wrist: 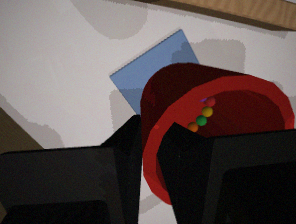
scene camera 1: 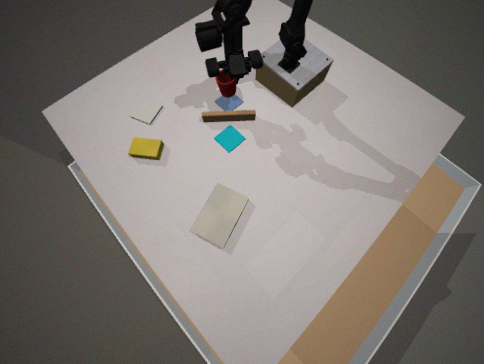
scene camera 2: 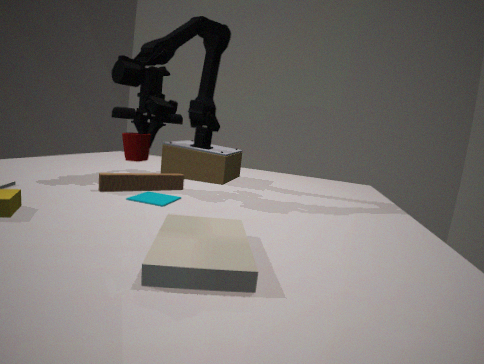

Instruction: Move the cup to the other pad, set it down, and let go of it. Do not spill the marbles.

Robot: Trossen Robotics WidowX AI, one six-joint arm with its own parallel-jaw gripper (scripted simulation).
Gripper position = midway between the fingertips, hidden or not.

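Note:
There's a wooden bar [scene camera 2: 108,182] here, and a red cup [scene camera 2: 136,146] [wrist: 244,103] that I can see from the wrist too. I'm also seeing a grey-blue pad [wrist: 130,80]. As for my gripper [scene camera 2: 146,147] [wrist: 146,121] [scene camera 1: 235,83], that's visible from the wrist and from the scene cameras.

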